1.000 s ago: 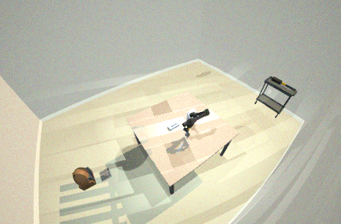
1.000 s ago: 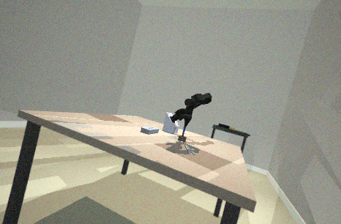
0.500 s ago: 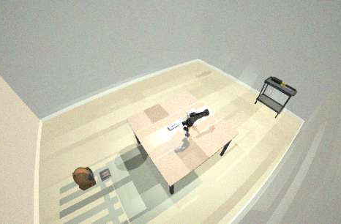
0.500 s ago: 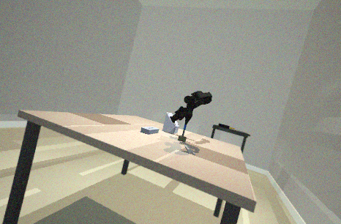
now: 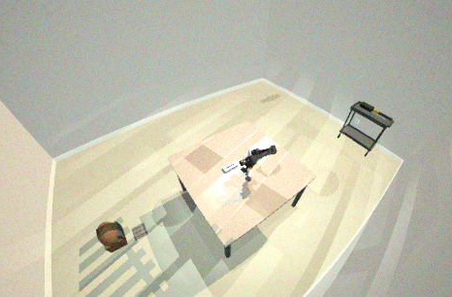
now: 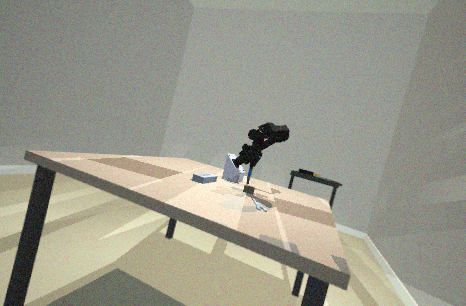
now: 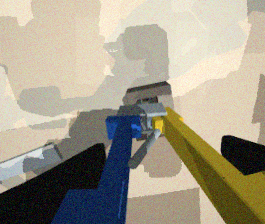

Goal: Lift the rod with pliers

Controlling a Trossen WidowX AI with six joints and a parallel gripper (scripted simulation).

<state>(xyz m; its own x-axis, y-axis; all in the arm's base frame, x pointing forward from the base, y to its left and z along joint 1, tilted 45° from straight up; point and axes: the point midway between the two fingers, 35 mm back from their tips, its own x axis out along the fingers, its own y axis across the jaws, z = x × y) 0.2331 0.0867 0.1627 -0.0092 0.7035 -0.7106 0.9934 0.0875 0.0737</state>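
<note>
My gripper tip is now 23 cm to the left of the channel block, 12 cm above it and 7 cm short of it. From my gripper tip the other things lie so: holster 12 cm below, 1 cm to the left; then grey link bar 1 cm ahead; then yellow handle 2 cm behind.
</note>
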